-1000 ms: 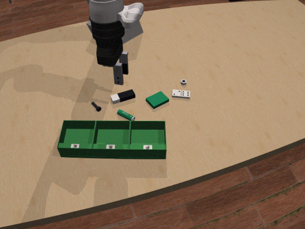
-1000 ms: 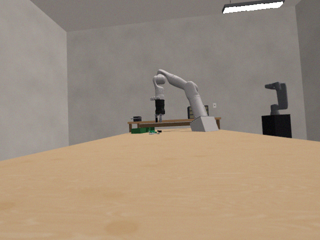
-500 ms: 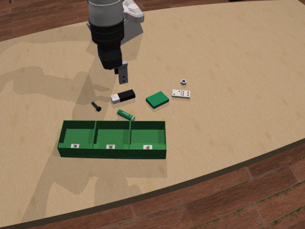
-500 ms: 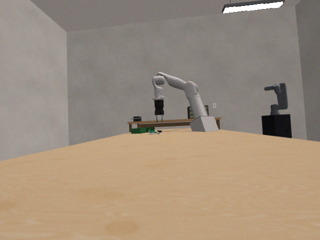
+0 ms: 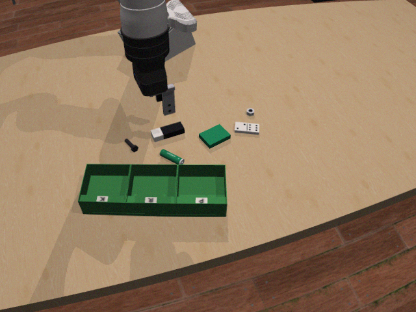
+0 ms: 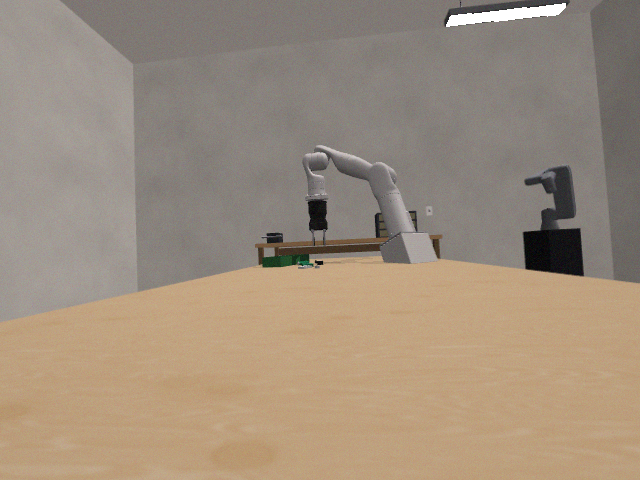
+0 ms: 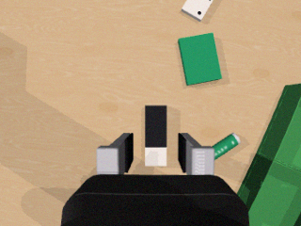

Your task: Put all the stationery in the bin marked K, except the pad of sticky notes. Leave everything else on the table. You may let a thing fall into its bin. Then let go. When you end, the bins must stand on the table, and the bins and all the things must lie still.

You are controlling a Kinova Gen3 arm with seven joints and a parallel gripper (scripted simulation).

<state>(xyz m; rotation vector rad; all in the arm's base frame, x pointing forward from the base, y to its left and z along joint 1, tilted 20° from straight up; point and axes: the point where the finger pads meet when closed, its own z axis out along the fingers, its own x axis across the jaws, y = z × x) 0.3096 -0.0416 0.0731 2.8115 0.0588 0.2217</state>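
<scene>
The black-and-white eraser lies 1 cm to the right of my hand and 9 cm below it. From my hand the other things lie so: sticky notes: 5 cm ahead, 8 cm to the left, 9 cm below; green battery: 7 cm ahead, 1 cm to the right, 9 cm below; black bolt: 1 cm ahead, 8 cm to the right, 9 cm below.
</scene>
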